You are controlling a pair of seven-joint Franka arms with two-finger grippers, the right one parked.
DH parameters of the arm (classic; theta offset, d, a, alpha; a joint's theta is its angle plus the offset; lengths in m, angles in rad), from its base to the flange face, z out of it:
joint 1: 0 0.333 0 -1.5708
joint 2: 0 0 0 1.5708
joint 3: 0 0.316 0.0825 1.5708
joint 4: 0 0 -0.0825 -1.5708
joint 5: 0 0.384 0 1.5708
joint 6: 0 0 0.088 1.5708
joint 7: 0 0.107 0 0
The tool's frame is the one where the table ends.
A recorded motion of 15 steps. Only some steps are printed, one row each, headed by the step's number.
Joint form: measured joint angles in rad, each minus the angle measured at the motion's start. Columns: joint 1, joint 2, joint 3, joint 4, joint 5, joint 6, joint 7.
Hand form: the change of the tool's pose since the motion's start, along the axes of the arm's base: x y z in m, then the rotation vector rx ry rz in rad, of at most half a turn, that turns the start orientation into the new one. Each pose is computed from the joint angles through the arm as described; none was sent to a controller.
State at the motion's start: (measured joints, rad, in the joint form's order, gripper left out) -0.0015 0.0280 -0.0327 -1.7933 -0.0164 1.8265 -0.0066
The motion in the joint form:
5: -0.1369 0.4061 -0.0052 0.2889 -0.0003 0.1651 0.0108
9: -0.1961 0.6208 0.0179 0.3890 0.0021 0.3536 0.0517
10: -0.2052 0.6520 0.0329 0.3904 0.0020 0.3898 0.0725
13: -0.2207 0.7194 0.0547 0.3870 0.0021 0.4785 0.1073
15: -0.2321 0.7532 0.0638 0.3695 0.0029 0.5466 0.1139
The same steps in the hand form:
5: 0.1071 -0.0974 -0.1028 -0.0191 -0.0467 -0.1463
9: 0.1478 -0.1328 -0.1898 -0.0157 -0.1220 -0.2217
10: 0.1517 -0.1314 -0.2085 -0.0055 -0.1297 -0.2396
13: 0.1568 -0.1310 -0.2510 0.0113 -0.1496 -0.2738
15: 0.1558 -0.1338 -0.2771 0.0184 -0.1672 -0.2861

